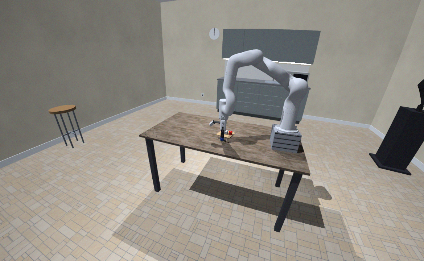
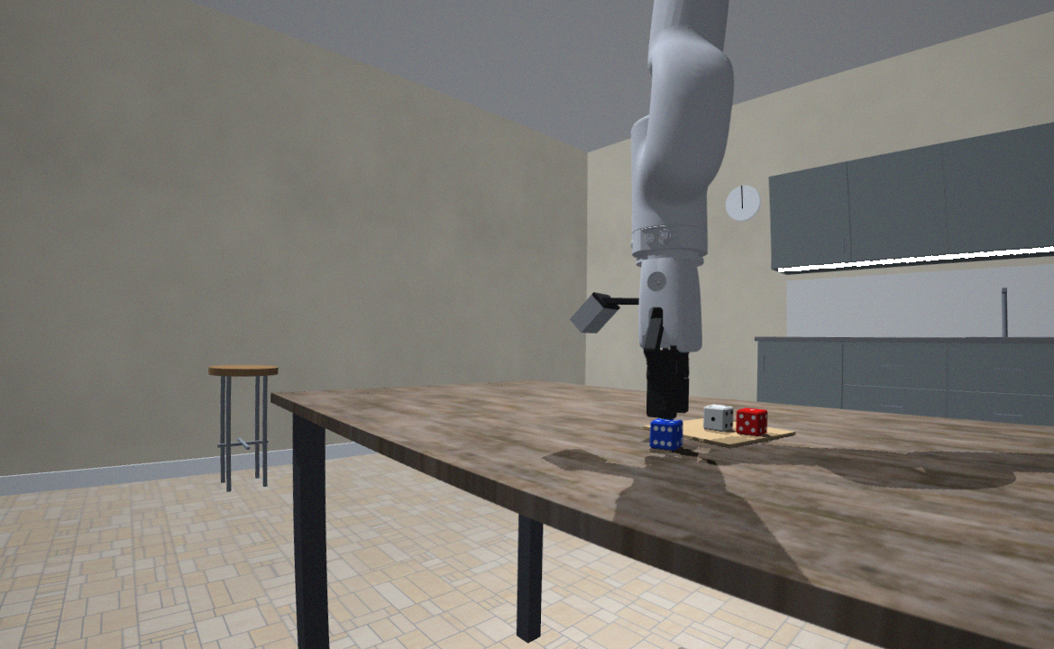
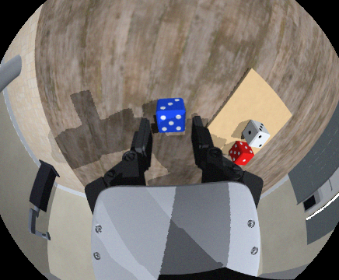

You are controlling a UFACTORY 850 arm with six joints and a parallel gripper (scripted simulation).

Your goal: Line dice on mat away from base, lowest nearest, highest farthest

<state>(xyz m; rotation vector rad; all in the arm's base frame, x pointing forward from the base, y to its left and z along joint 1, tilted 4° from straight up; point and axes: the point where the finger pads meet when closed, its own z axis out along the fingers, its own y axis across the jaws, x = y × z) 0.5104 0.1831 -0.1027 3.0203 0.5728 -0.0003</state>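
Right now my hand is 4 cm above the blue die. The rest, counted from my hand: red die 3 cm behind, 14 cm to the right, 4 cm below; tan mat 2 cm ahead, 13 cm to the right, 5 cm below; white die 2 cm ahead, 13 cm to the right, 4 cm below.
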